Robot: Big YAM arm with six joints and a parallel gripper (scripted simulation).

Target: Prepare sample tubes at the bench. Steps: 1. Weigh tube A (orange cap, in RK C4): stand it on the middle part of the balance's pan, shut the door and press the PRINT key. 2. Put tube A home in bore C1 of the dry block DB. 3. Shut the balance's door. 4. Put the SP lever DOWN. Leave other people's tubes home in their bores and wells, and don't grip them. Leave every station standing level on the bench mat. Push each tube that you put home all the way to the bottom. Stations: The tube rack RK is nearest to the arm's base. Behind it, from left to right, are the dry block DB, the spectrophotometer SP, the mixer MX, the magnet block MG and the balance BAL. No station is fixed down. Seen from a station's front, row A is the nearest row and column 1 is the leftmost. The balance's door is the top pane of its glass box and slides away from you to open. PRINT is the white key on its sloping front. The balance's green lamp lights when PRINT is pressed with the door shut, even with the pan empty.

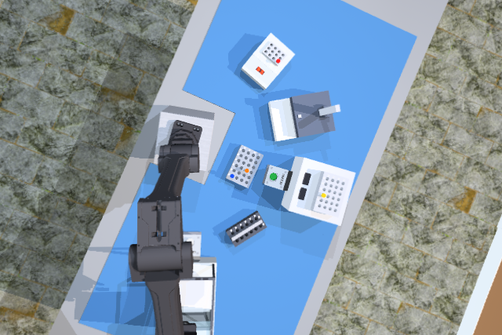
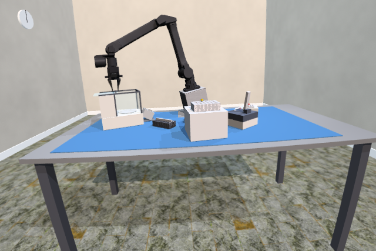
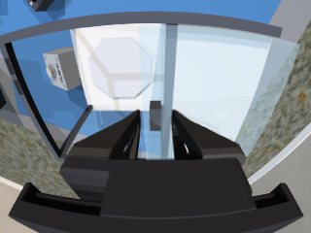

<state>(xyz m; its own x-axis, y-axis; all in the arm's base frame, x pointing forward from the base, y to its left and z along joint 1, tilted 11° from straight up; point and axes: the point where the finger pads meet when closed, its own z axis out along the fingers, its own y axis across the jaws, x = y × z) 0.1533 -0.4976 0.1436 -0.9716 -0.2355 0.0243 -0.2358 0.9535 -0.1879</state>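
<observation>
The balance door lies 3 cm to the right of my hand, 1 cm below it and 1 cm ahead of it. The rest, counted from my hand: tube rack RK 49 cm to the left, 21 cm below, 6 cm ahead; then white key 20 cm to the left, 15 cm below, 5 cm behind; then black magnet block 28 cm to the left, 20 cm below, 13 cm ahead.
</observation>
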